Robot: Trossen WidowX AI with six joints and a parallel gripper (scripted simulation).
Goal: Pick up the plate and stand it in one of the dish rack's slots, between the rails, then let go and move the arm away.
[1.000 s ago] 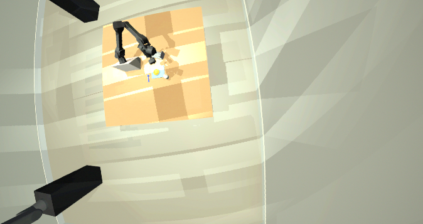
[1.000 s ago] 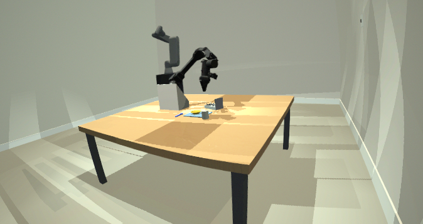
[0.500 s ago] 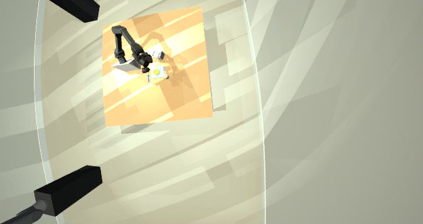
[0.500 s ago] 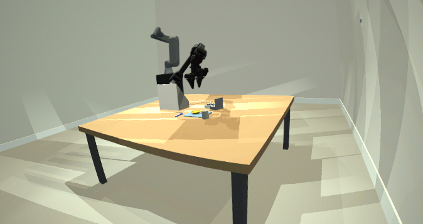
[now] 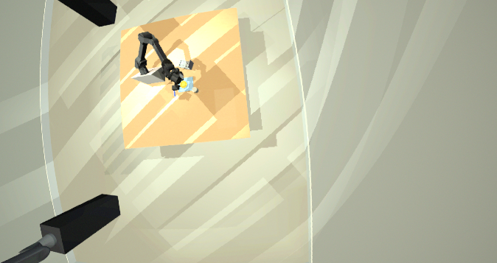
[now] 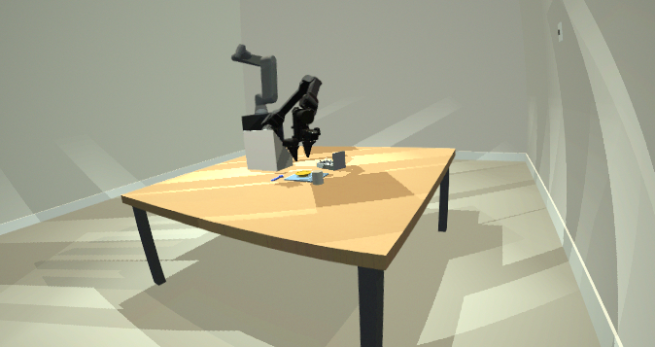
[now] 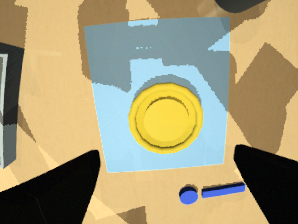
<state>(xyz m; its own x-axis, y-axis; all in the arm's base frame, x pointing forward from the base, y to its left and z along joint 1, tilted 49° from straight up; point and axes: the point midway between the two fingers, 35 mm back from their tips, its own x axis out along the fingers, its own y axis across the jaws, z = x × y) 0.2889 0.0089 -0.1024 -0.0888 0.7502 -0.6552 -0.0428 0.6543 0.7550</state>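
Now: the plate 60 mm below my gripper tip. From my gripper tip the other things lie so: dish rack (20 mm ahead, 190 mm to the left, 50 mm below); then white cup (120 mm ahead, 70 mm to the right, 50 mm below).
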